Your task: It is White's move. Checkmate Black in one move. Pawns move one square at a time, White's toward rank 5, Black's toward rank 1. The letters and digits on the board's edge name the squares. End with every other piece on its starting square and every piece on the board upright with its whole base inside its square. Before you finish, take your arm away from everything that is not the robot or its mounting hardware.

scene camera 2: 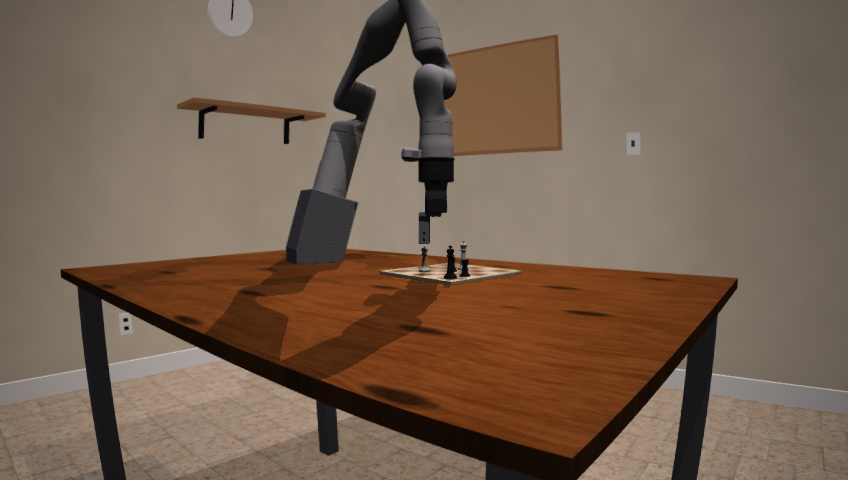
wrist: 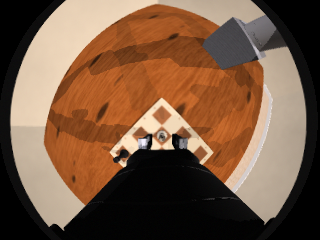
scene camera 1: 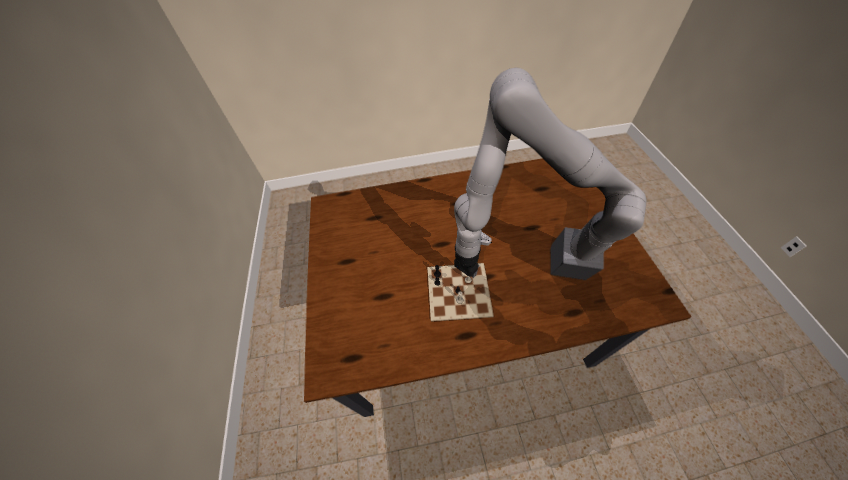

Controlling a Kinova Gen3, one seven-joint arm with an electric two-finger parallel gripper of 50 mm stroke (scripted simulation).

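Labels:
A chessboard is visible in scene camera 1, in scene camera 2 and in the wrist view (161, 117). On the chessboard, (scene camera 1: 461, 284) and (scene camera 2: 438, 271) are the same spot.

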